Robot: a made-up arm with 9 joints. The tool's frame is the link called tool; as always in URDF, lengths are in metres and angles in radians.
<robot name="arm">
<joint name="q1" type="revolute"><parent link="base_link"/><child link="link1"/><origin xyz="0.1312 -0.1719 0.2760" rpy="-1.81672 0.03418 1.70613"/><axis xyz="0 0 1"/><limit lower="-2.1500" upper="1.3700" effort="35" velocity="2.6"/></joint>
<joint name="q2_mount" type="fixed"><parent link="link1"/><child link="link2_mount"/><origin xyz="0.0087 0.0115 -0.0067"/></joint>
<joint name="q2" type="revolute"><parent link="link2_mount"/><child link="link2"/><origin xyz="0.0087 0.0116 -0.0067" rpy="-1.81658 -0.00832 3.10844"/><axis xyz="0 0 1"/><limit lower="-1.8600" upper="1.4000" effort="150" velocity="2.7"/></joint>
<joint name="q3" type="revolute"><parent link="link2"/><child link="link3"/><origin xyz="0.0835 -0.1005 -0.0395" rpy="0.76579 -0.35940 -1.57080"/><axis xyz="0 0 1"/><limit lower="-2.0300" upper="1.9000" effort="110" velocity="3"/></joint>
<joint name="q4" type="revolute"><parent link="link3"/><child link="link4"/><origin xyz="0.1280 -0.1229 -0.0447" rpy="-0.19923 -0.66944 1.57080"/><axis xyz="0 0 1"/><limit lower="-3.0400" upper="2.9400" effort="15" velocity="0.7"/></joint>
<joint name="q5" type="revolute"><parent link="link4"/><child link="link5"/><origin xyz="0.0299 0.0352 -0.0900" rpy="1.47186 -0.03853 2.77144"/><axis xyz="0 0 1"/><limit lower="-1.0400" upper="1.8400" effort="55" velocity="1.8"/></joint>
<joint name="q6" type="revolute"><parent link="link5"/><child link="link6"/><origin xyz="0.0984 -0.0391 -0.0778" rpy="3.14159 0.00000 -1.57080"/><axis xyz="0 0 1"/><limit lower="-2.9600" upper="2.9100" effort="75" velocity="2"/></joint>
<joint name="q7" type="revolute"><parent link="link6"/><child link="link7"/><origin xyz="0.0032 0.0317 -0.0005" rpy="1.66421 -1.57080 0.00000"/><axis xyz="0 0 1"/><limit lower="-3.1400" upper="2.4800" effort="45" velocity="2.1"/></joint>
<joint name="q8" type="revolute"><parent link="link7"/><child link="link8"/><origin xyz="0.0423 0.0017 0.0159" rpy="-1.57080 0.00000 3.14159"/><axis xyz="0 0 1"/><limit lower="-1.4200" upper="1.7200" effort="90" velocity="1.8"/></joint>
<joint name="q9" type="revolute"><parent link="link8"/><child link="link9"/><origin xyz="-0.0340 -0.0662 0.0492" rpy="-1.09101 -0.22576 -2.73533"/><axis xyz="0 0 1"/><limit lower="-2.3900" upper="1.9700" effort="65" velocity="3.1"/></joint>
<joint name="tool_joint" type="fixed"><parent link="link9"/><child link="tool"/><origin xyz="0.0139 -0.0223 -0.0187" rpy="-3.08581 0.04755 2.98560"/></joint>
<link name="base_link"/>
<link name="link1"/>
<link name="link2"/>
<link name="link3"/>
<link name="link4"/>
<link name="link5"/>
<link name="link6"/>
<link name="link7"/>
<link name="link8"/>
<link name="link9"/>
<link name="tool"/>
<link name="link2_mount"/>
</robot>
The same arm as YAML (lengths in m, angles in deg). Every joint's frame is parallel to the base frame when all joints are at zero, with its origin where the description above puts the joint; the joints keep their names.
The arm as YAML. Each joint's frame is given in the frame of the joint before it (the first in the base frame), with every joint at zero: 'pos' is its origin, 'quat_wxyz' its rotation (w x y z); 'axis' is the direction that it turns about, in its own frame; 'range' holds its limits. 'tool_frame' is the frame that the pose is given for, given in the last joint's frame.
length_unit: m
angle_unit: deg
joints:
  - joint: q1
    pos: [0.1312, -0.1719, 0.276]
    quat_wxyz: [1.0, 0.0, 0.0, 0.0]
    axis: [-0.959923, -0.139103, -0.243306]
    range: [-123.19, 78.5]
  - joint: q2
    pos: [0.0162, 0.0191, -0.0197]
    quat_wxyz: [1.0, 0.0, 0.0, 0.0]
    axis: [0.0, 0.0, 1.0]
    range: [-106.57, 80.21]
  - joint: q3
    pos: [-0.0883, -0.0963, -0.0395]
    quat_wxyz: [1.0, 0.0, 0.0, 0.0]
    axis: [0.157695, 0.720976, 0.674778]
    range: [-116.31, 108.86]
  - joint: q4
    pos: [-0.1674, 0.0353, -0.0649]
    quat_wxyz: [1.0, 0.0, 0.0, 0.0]
    axis: [0.098703, 0.993629, 0.054402]
    range: [-174.18, 168.45]
  - joint: q5
    pos: [0.0346, -0.0946, 0.0098]
    quat_wxyz: [1.0, 0.0, 0.0, 0.0]
    axis: [1.0, 0.0, 0.0]
    range: [-59.59, 105.42]
  - joint: q6
    pos: [-0.0778, -0.0298, -0.1016]
    quat_wxyz: [1.0, 0.0, 0.0, 0.0]
    axis: [-1.0, 0.0, 0.0]
    range: [-169.6, 166.73]
  - joint: q7
    pos: [0.0005, -0.0061, 0.0313]
    quat_wxyz: [1.0, 0.0, 0.0, 0.0]
    axis: [0.0, 0.0, -1.0]
    range: [-179.91, 142.09]
  - joint: q8
    pos: [-0.0423, 0.0017, -0.0159]
    quat_wxyz: [1.0, 0.0, 0.0, 0.0]
    axis: [0.0, -1.0, 0.0]
    range: [-81.36, 98.55]
  - joint: q9
    pos: [-0.034, -0.0492, -0.0662]
    quat_wxyz: [1.0, 0.0, 0.0, 0.0]
    axis: [0.445475, -0.449875, -0.774057]
    range: [-136.94, 112.87]
tool_frame:
  pos: [-0.0208, -0.014, 0.0203]
  quat_wxyz: [0.934483, -0.240556, -0.218664, 0.145122]

